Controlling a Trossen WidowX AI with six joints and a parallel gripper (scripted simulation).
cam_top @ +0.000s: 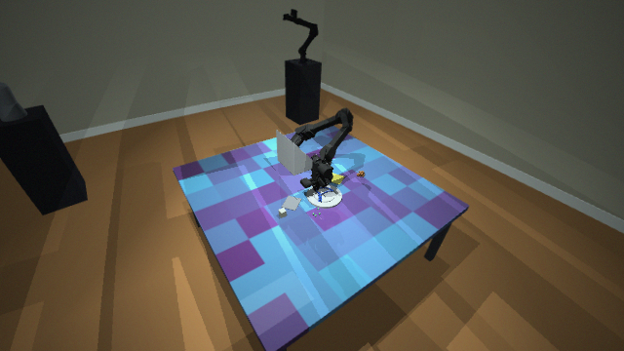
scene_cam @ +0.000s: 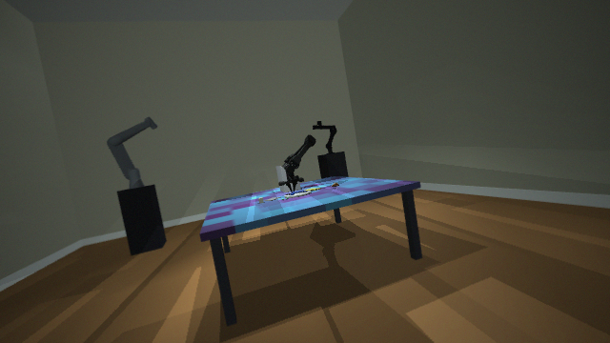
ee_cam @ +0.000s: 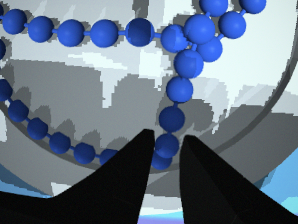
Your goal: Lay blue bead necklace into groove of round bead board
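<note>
Now: gripper tip 5 cm short of the round white bead board, 2 cm to the right of it and 1 cm above it. Round my gripper tip: cream cube: 26 cm to the right, 4 cm ahead; then yellow patch: 18 cm to the left, 5 cm behind, 1 cm below; then flat grey square: 16 cm to the right, 1 cm below, 1 cm behind.
</note>
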